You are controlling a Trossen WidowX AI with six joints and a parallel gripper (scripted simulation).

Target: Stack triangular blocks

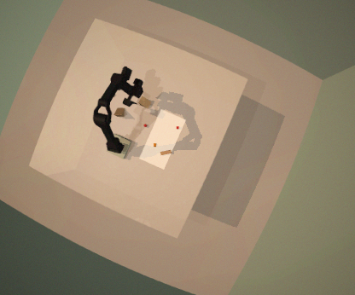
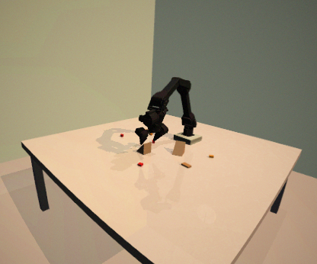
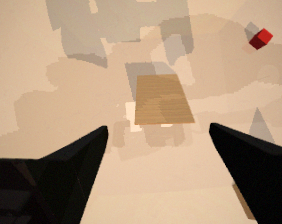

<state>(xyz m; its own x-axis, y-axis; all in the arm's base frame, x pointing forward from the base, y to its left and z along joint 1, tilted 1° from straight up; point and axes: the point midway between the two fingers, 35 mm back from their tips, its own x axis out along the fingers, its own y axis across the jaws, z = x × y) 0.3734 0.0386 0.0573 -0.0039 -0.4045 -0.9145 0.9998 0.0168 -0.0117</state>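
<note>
Right now my gripper tip is 10 mm past the wooden triangular block, 20 mm to the left of it and 50 mm above it. The rest, counted from my gripper tip: brown piece (60 mm behind, 230 mm to the left, 60 mm below).
</note>
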